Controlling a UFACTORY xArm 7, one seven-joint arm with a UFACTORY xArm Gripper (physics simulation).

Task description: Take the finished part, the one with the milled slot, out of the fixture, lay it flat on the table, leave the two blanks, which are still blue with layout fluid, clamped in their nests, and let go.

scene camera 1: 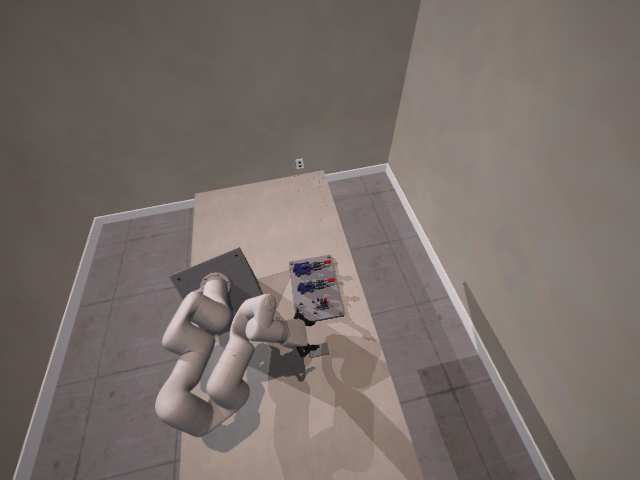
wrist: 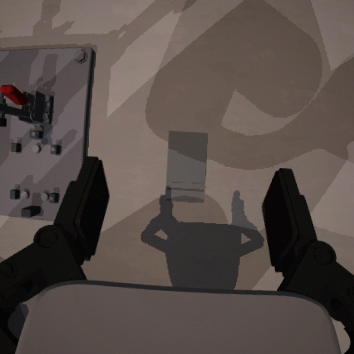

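Where they show: gripper, fingertip midpoint: (scene camera 1: 315, 335) (wrist: 187, 181); arm's base at its link origin: (scene camera 1: 215, 285).
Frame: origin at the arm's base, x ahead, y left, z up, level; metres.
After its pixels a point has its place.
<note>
The finished part (scene camera 1: 321, 349) @[y -0.394, x 0.332, z -0.218 m] (wrist: 186, 162) @[y -0.391, x 0.324, z -0.218 m], a grey rectangular block with a thin slot line near one end, lies flat on the table (scene camera 1: 248, 222) @[y 0.478, x 0.219, z -0.229 m] beside the fixture plate (scene camera 1: 334, 305) @[y -0.231, x 0.474, z -0.213 m] (wrist: 75, 107) @[y -0.261, x 0.420, z -0.213 m]. Two blue blanks (scene camera 1: 301, 268) @[y 0.020, x 0.398, z -0.192 m] (scene camera 1: 306, 287) @[y -0.095, x 0.381, z -0.187 m] sit in their nests under clamps with red handles. The third nest, at the plate's near end, holds no part; its pins and red-handled clamp (wrist: 14, 94) @[y -0.218, x 0.431, z -0.138 m] show in the wrist view. My gripper (scene camera 1: 310, 335) @[y -0.380, x 0.320, z -0.003 m] (wrist: 187, 181) @[y -0.380, x 0.320, z -0.003 m] is wide open and empty, above the table. The part shows beyond and between the fingers in the wrist view, apart from both.
The fixture plate's edge and corner bolt (wrist: 81, 55) @[y -0.280, x 0.485, z -0.206 m] are close to the left finger in the wrist view. The dark base plate (scene camera 1: 235, 263) @[y 0.041, x 0.115, z 0.048 m] of the arm is left of the fixture. Shadows of the arm and gripper fall across the table. A wall stands behind the table's far end.
</note>
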